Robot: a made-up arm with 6 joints. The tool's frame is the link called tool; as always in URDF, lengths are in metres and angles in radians.
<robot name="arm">
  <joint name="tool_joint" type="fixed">
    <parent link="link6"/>
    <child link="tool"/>
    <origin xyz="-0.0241 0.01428 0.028" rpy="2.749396 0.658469 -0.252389"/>
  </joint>
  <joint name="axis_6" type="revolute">
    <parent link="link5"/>
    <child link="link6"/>
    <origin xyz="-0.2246 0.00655 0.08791" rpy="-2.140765 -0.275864 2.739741"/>
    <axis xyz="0 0 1"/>
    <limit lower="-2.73" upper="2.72"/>
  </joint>
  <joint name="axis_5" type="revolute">
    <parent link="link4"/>
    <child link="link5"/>
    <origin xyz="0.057 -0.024 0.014" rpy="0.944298 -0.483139 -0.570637"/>
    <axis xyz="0 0 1"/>
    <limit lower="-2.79" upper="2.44"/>
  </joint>
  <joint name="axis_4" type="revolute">
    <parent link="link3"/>
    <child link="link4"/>
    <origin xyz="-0.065 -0.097 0.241" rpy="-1.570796 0 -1.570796"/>
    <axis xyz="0 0 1"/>
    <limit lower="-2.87" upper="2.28"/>
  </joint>
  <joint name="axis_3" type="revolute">
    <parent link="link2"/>
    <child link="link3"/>
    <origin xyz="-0.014 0.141 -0.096" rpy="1.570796 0 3.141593"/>
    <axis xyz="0 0 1"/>
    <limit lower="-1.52" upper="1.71"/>
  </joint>
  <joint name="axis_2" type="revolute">
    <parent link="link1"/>
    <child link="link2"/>
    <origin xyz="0.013 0.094 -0.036" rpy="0 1.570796 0"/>
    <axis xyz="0 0 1"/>
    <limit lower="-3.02" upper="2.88"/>
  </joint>
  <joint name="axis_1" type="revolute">
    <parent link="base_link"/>
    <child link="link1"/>
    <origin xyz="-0.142 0.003 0.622" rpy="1.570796 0 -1.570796"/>
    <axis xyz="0 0 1"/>
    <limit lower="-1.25" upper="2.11"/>
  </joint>
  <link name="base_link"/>
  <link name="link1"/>
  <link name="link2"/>
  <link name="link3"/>
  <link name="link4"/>
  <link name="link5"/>
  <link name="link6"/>
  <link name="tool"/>
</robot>
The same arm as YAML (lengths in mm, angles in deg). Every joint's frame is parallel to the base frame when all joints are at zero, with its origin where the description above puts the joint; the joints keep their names.
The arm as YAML. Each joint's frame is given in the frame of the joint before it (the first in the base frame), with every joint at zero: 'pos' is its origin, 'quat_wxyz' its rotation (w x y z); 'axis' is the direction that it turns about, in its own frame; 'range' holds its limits. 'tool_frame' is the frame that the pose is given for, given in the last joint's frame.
length_unit: mm
angle_unit: deg
joints:
  - joint: axis_1
    pos: [-142.0, 3.0, 622.0]
    quat_wxyz: [1.0, 0.0, 0.0, 0.0]
    axis: "-x"
    range: [-71.62, 120.89]
  - joint: axis_2
    pos: [36.0, -13.0, 94.0]
    quat_wxyz: [1.0, 0.0, 0.0, 0.0]
    axis: "-y"
    range: [-173.03, 165.01]
  - joint: axis_3
    pos: [-14.0, 96.0, 141.0]
    quat_wxyz: [1.0, 0.0, 0.0, 0.0]
    axis: "+z"
    range: [-87.09, 97.98]
  - joint: axis_4
    pos: [65.0, 97.0, 241.0]
    quat_wxyz: [1.0, 0.0, 0.0, 0.0]
    axis: "-x"
    range: [-164.44, 130.63]
  - joint: axis_5
    pos: [-14.0, 57.0, 24.0]
    quat_wxyz: [1.0, 0.0, 0.0, 0.0]
    axis: [-0.519203, -0.666804, 0.534603]
    range: [-159.86, 139.8]
  - joint: axis_6
    pos: [54.0, -226.0, -65.0]
    quat_wxyz: [1.0, 0.0, 0.0, 0.0]
    axis: "+x"
    range: [-156.42, 155.84]
tool_frame:
  pos: [28.0, 28.0, 1.0]
  quat_wxyz: [0.322787, 0.299758, -0.374389, -0.815958]

